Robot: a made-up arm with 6 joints.
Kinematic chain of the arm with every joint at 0, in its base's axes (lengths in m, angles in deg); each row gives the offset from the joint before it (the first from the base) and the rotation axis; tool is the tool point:
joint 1: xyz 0 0 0.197 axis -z
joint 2: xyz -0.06 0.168 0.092 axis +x
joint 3: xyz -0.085 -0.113 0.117 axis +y
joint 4: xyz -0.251 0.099 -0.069 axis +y
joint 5: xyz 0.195 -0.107 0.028 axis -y
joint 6: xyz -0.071 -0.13 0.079 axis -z
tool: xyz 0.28 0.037 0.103
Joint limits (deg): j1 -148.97..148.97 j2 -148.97..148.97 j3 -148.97..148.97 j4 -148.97..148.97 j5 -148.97..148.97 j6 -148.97..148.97
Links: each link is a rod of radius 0.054 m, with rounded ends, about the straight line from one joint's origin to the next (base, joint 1, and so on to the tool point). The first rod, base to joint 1, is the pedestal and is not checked.
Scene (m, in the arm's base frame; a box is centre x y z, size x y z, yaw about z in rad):
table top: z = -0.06
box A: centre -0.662 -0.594 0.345 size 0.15 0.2 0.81 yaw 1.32
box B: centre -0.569 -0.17 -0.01 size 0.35 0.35 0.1 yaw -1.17
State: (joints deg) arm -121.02 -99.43 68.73 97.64 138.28 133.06
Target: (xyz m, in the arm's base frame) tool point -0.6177 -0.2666 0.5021
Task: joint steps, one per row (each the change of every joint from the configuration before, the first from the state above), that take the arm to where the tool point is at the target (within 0.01 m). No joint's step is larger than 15 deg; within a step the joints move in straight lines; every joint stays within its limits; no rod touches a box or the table.
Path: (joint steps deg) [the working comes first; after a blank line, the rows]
Joints at the target: -2.65 -48.98 36.59 47.65 148.97 148.97
Straight joint move there: touches box A.

1: 12.01 0.62 -9.80 -10.48 2.14 3.18
2: 12.01 0.61 -9.79 -10.48 2.14 3.18
3: 12.01 0.62 -9.80 -10.47 2.13 3.19
4: 12.02 0.61 -9.79 -10.48 2.14 3.18
5: 12.01 0.62 -9.80 -10.48 2.14 3.18
6: 14.57 11.84 4.21 0.60 0.00 0.00
7: 14.58 11.84 4.21 0.60 0.00 0.00
8: 14.58 11.84 4.21 0.60 0.00 0.00
9: 14.58 11.85 4.21 0.60 0.00 0.00

